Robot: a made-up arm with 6 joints. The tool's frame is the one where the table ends. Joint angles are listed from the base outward.
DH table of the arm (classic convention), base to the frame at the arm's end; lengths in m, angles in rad. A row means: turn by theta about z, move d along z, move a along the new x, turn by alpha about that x. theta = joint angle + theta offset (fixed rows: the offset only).
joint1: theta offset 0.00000, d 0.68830, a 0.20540, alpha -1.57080
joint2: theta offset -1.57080, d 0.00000, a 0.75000, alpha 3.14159
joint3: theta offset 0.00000, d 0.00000, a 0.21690, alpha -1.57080
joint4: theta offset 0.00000, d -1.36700, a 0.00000, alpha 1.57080
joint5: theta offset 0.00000, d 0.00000, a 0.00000, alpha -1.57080
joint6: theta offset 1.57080, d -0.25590, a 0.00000, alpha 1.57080
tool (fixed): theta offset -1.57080, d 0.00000, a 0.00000, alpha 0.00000
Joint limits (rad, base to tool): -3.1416..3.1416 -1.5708..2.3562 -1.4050..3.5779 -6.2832..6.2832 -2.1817..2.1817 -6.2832..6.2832
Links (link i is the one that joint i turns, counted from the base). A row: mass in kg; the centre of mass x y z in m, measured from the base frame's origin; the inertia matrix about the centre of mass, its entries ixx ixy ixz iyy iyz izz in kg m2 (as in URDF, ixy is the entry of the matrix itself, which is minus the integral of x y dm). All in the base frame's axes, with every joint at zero. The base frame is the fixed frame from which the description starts. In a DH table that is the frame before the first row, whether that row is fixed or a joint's. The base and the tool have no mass.
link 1: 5.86; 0.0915 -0.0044 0.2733; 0.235 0 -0.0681 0.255 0 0.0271
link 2: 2.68; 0.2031 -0.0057 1.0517; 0.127 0 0 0.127 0 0.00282
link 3: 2.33; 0.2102 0.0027 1.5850; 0.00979 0 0 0.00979 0 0.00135
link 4: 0.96; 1.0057 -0.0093 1.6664; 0.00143 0 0 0.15 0 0.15
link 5: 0.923; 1.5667 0.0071 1.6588; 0.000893 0 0 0.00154 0 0.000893
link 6: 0.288; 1.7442 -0.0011 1.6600; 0.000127 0 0 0.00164 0 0.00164
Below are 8 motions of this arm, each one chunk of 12 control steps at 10 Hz.
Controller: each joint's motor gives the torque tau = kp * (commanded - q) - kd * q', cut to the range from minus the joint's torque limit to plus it. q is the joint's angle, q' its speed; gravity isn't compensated. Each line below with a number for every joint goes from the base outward.
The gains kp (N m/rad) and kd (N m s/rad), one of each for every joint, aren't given. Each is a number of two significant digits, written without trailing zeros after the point. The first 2 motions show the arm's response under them.
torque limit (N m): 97 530 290 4.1 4.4 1.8
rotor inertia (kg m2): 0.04 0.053 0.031 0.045 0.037 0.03
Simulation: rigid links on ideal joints. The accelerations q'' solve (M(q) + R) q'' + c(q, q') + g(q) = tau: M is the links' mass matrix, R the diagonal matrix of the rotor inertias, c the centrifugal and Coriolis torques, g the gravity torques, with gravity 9.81 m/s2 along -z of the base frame. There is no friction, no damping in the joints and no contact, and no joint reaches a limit. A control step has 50 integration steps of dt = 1/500 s. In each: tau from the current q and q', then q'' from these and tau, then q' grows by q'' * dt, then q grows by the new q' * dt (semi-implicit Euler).
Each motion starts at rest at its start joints. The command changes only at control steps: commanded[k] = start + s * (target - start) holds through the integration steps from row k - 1 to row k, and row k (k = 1, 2, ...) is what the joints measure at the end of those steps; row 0 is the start. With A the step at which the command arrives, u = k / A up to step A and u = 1 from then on. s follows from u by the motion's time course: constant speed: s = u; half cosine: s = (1 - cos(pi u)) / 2; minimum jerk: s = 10 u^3 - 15 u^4 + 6 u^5; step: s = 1 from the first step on.
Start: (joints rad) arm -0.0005 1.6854 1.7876 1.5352 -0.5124 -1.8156
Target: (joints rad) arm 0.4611 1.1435 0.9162 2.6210 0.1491 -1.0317
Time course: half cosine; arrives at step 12
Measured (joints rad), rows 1 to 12:
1: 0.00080 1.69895 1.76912 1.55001 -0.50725 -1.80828
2: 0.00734 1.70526 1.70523 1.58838 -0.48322 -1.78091
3: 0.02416 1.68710 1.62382 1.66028 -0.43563 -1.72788
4: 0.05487 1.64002 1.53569 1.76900 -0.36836 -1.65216
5: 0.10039 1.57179 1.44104 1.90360 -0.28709 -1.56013
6: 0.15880 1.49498 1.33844 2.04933 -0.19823 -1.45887
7: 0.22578 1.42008 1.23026 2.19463 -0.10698 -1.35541
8: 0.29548 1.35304 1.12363 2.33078 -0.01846 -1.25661
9: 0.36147 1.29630 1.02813 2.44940 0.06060 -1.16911
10: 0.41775 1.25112 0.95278 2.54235 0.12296 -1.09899
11: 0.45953 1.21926 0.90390 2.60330 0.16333 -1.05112
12: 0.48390 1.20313 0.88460 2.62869 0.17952 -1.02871
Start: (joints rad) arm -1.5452 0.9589 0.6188 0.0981 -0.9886 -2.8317
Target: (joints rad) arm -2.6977 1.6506 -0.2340 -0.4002 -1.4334 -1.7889
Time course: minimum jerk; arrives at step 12
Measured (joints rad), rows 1 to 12:
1: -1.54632 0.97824 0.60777 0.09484 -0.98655 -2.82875
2: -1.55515 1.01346 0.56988 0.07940 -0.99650 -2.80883
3: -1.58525 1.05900 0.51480 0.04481 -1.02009 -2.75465
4: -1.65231 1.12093 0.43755 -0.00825 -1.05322 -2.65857
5: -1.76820 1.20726 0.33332 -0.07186 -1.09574 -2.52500
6: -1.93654 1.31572 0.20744 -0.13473 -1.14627 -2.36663
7: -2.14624 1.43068 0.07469 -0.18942 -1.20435 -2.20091
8: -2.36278 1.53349 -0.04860 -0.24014 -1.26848 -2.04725
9: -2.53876 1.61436 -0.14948 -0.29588 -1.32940 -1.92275
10: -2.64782 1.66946 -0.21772 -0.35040 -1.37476 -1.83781
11: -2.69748 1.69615 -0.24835 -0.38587 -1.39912 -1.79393
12: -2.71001 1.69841 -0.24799 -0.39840 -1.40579 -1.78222
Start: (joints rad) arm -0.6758 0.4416 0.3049 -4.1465 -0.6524 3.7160
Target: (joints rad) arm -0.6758 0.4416 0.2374 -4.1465 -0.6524 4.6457
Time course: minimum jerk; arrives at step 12
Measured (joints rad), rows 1 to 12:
1: -0.67582 0.45406 0.29163 -4.14524 -0.65234 3.71842
2: -0.67587 0.47502 0.26878 -4.15159 -0.64007 3.73575
3: -0.67585 0.48780 0.25338 -4.15878 -0.62916 3.78393
4: -0.67578 0.48852 0.24775 -4.15942 -0.62840 3.86989
5: -0.67574 0.48271 0.24558 -4.15572 -0.63348 3.98907
6: -0.67576 0.47736 0.24055 -4.15244 -0.63804 4.12935
7: -0.67580 0.47585 0.23104 -4.15162 -0.63919 4.27523
8: -0.67583 0.47753 0.21949 -4.15258 -0.63756 4.41079
9: -0.67583 0.47997 0.20946 -4.15382 -0.63529 4.52197
10: -0.67580 0.48137 0.20325 -4.15440 -0.63398 4.59905
11: -0.67578 0.48132 0.20108 -4.15422 -0.63396 4.63944
12: -0.67577 0.48040 0.20151 -4.15366 -0.63472 4.65050

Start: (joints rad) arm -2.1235 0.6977 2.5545 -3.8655 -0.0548 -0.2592
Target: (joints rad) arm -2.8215 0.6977 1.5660 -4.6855 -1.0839 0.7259
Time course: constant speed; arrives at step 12
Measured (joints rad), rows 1 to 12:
1: -2.15314 0.69388 2.51511 -3.91443 -0.12905 -0.21442
2: -2.20036 0.69573 2.43342 -3.98839 -0.22306 -0.13134
3: -2.25387 0.70590 2.33799 -4.05825 -0.30015 -0.04217
4: -2.30976 0.71641 2.24416 -4.12556 -0.37609 0.04282
5: -2.36684 0.72222 2.15630 -4.19405 -0.45986 0.12513
6: -2.42458 0.72351 2.07281 -4.26316 -0.54876 0.20696
7: -2.48254 0.72301 1.99046 -4.33200 -0.63831 0.28896
8: -2.54040 0.72312 1.90700 -4.40100 -0.72652 0.37115
9: -2.59808 0.72472 1.82194 -4.47097 -0.81351 0.45348
10: -2.65568 0.72745 1.73588 -4.54208 -0.90008 0.53589
11: -2.71335 0.73045 1.64971 -4.61385 -0.98676 0.61831
12: -2.77118 0.73309 1.56401 -4.68561 -1.07358 0.70068

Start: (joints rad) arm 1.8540 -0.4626 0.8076 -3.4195 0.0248 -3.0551
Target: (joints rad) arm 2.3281 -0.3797 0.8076 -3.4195 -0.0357 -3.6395
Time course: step
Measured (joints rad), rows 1 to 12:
1: 2.10721 -0.43172 0.82563 -3.41613 -0.02601 -3.32442
2: 2.23023 -0.40283 0.80946 -3.41897 -0.03964 -3.62908
3: 2.28473 -0.38333 0.79425 -3.41952 -0.01792 -3.68802
4: 2.30896 -0.37761 0.79104 -3.41868 -0.00767 -3.65782
5: 2.31968 -0.38232 0.79699 -3.41816 -0.01307 -3.63854
6: 2.32439 -0.39026 0.80493 -3.41818 -0.02287 -3.63689
7: 2.32646 -0.39568 0.80966 -3.41832 -0.02923 -3.63916
8: 2.32738 -0.39674 0.81004 -3.41835 -0.03030 -3.64007
9: 2.32778 -0.39477 0.80777 -3.41831 -0.02792 -3.64010
10: 2.32796 -0.39219 0.80526 -3.41825 -0.02492 -3.64011
11: 2.32804 -0.39066 0.80397 -3.41820 -0.02319 -3.64020
12: 2.32807 -0.39056 0.80407 -3.41819 -0.02312 -3.64023

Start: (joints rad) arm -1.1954 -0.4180 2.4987 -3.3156 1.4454 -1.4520
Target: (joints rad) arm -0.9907 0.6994 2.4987 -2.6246 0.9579 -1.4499
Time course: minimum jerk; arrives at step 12
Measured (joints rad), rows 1 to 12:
1: -1.19501 -0.42854 2.51406 -3.31641 1.45024 -1.45168
2: -1.19225 -0.42876 2.54306 -3.31144 1.43454 -1.45181
3: -1.18414 -0.38279 2.56129 -3.28126 1.39666 -1.45237
4: -1.16813 -0.27793 2.56011 -3.21269 1.34214 -1.45282
5: -1.14361 -0.12366 2.54568 -3.10965 1.27530 -1.45296
6: -1.11329 0.05956 2.52820 -2.98949 1.20489 -1.45258
7: -1.08246 0.24909 2.51331 -2.87327 1.13952 -1.45160
8: -1.05452 0.42414 2.50190 -2.77662 1.08428 -1.45020
9: -1.03071 0.56732 2.49358 -2.70553 1.04249 -1.44875
10: -1.01230 0.66647 2.48876 -2.66086 1.01582 -1.44759
11: -1.00022 0.71758 2.48878 -2.63977 1.00228 -1.44695
12: -0.99413 0.72885 2.49536 -2.63316 0.99534 -1.44699

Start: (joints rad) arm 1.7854 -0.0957 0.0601 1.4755 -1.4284 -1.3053
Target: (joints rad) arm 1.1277 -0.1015 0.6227 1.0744 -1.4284 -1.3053
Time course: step
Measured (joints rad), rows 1 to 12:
1: 1.64923 0.00074 0.41613 1.10403 -1.38608 -1.30263
2: 1.31973 -0.06195 0.58343 0.97515 -1.36052 -1.29997
3: 1.16499 -0.12013 0.63921 1.11022 -1.44677 -1.30530
4: 1.13585 -0.13665 0.64729 1.14148 -1.47108 -1.30869
5: 1.13002 -0.12118 0.62802 1.09292 -1.45859 -1.30829
6: 1.12858 -0.09704 0.60425 1.05351 -1.44838 -1.30694
7: 1.12821 -0.08210 0.59143 1.04077 -1.44572 -1.30627
8: 1.12805 -0.08071 0.59200 1.04359 -1.44626 -1.30626
9: 1.12789 -0.08743 0.59949 1.05166 -1.44747 -1.30648
10: 1.12774 -0.09469 0.60638 1.05869 -1.44874 -1.30670
11: 1.12765 -0.09809 0.60899 1.06158 -1.44955 -1.30682
12: 1.12763 -0.09746 0.60782 1.06054 -1.44959 -1.30682

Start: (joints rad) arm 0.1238 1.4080 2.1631 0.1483 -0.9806 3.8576
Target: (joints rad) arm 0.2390 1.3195 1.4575 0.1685 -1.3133 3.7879
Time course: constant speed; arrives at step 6
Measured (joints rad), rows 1 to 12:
1: 0.12812 1.40053 2.08115 0.15385 -1.01408 3.85147
2: 0.13957 1.40810 1.94337 0.15749 -1.08002 3.83948
3: 0.15655 1.41958 1.79992 0.15640 -1.14976 3.82632
4: 0.17699 1.42052 1.66917 0.15528 -1.21067 3.81395
5: 0.19913 1.40781 1.55161 0.15688 -1.26324 3.80233
6: 0.22154 1.38721 1.44030 0.16041 -1.31234 3.79097
7: 0.23997 1.39309 1.41076 0.15811 -1.33186 3.78564
8: 0.25055 1.39056 1.41096 0.15494 -1.32810 3.78572
9: 0.25330 1.38053 1.42061 0.15617 -1.32326 3.78675
10: 0.25049 1.37133 1.42888 0.15978 -1.32124 3.78727
11: 0.24523 1.36774 1.43144 0.16275 -1.32113 3.78742
12: 0.24018 1.36933 1.42930 0.16402 -1.32199 3.78745

